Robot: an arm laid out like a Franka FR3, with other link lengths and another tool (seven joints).
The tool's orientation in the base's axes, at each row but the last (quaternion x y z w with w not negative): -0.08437, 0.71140, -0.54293, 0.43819; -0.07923, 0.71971, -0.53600, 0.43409; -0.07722, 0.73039, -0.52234, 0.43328; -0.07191, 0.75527, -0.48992, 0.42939; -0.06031, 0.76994, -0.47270, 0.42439; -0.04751, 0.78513, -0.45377, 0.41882; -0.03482, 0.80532, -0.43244, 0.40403; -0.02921, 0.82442, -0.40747, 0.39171
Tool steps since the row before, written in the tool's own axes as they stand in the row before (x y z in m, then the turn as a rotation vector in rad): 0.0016, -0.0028, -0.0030, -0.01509, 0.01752, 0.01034; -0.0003, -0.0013, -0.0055, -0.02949, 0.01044, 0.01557; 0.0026, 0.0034, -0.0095, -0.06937, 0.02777, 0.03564; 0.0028, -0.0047, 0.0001, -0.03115, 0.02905, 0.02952; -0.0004, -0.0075, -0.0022, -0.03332, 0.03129, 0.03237; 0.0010, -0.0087, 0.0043, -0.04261, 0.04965, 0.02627; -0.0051, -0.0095, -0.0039, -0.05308, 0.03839, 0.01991; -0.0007, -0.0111, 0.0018, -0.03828, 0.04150, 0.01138
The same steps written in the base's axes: -0.0041, 0.0000, 0.0016, 0.02271, 0.00871, -0.00708; -0.0042, 0.0035, 0.0015, 0.03272, 0.01045, 0.00639; -0.0072, 0.0066, -0.0035, 0.07737, 0.02670, 0.01245; -0.0031, -0.0039, 0.0021, 0.04964, 0.01127, -0.00975; -0.0036, -0.0024, 0.0065, 0.05372, 0.01164, -0.01075; -0.0003, -0.0084, 0.0049, 0.06105, 0.03068, -0.01740; -0.0020, -0.0012, 0.0112, 0.06044, 0.03216, -0.00084; -0.0013, -0.0083, 0.0075, 0.04534, 0.03433, -0.00913
